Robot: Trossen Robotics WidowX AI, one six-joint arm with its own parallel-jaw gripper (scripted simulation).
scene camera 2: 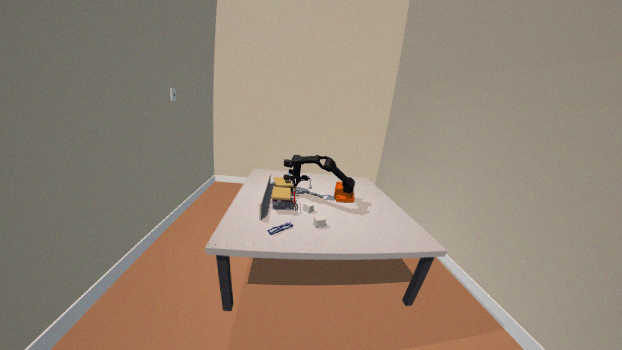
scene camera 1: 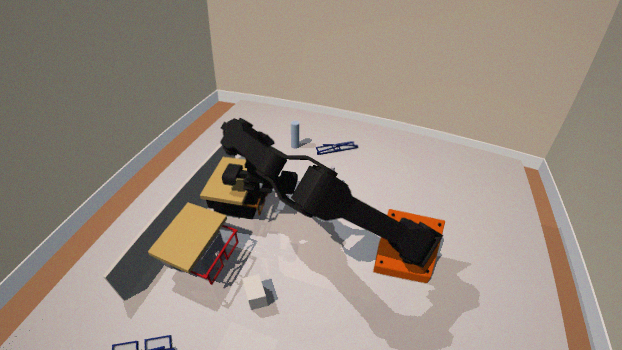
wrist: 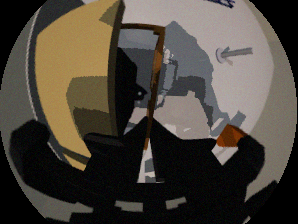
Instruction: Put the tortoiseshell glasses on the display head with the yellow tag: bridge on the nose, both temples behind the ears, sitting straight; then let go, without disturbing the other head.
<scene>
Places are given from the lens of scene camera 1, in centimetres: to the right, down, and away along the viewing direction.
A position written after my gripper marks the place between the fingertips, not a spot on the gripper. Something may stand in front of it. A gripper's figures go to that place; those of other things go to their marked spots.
my gripper (scene camera 1: 261, 201): -13, 7, 85
tan display head (scene camera 1: 228, 200): -21, 6, 79
</scene>
